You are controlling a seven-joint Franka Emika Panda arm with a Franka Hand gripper.
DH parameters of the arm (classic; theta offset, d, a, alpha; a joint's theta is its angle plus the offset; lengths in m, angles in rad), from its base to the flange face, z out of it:
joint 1: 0 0.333 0 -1.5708
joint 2: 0 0 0 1.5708
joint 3: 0 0.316 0.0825 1.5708
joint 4: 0 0 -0.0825 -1.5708
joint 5: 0 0.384 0 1.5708
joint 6: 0 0 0.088 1.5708
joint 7: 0 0.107 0 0
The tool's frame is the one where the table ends.
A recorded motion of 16 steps. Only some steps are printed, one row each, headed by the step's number.
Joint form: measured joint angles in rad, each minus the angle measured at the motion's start. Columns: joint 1, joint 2, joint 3, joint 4, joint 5, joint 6, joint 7.
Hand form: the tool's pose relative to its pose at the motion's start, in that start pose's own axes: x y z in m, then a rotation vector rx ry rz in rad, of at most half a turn. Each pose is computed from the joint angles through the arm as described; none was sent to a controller.
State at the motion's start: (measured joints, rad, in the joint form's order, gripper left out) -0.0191 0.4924 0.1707 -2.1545 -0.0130 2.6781 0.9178
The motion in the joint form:
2: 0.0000 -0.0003 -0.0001 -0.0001 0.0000 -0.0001 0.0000
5: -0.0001 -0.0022 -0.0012 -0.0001 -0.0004 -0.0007 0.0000
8: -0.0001 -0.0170 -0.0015 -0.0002 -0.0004 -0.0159 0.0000
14: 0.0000 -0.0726 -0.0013 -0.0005 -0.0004 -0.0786 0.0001
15: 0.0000 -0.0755 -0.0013 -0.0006 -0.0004 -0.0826 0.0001
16: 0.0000 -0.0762 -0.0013 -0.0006 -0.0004 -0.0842 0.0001
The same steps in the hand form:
2: 0.0000 0.0000 -0.0001 0.0000 0.0001 0.0001
5: 0.0007 0.0002 -0.0011 0.0004 0.0017 0.0006
8: 0.0012 -0.0006 -0.0080 -0.0017 0.0033 -0.0003
14: 0.0015 -0.0028 -0.0333 -0.0137 0.0053 -0.0044
15: 0.0014 -0.0028 -0.0346 -0.0149 0.0049 -0.0045
16: 0.0013 -0.0028 -0.0348 -0.0157 0.0044 -0.0046

